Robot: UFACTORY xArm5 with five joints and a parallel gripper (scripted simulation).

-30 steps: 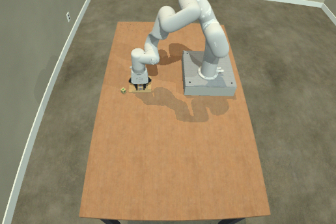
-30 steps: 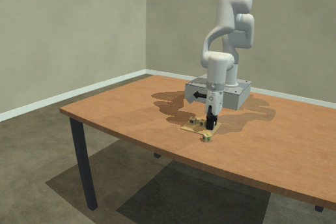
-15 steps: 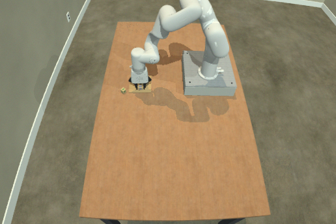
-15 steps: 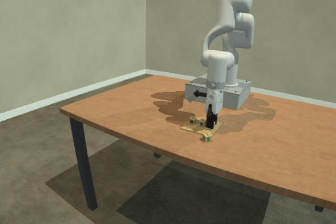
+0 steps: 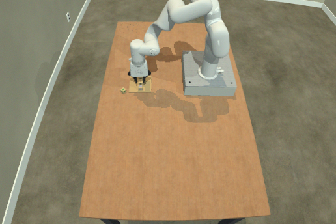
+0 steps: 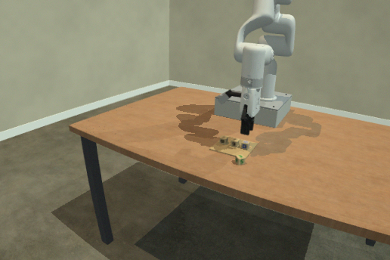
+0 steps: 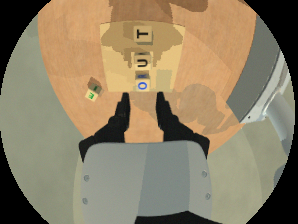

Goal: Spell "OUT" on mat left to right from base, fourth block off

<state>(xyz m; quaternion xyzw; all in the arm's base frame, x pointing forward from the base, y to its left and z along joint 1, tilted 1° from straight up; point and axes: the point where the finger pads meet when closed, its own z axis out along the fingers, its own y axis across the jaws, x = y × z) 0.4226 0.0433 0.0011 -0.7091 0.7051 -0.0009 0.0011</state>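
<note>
My hand is 7 cm above the U block and 4 cm to the left of it. Also, from my hand: tan mat (9 cm below, 4 cm to the right).
</note>
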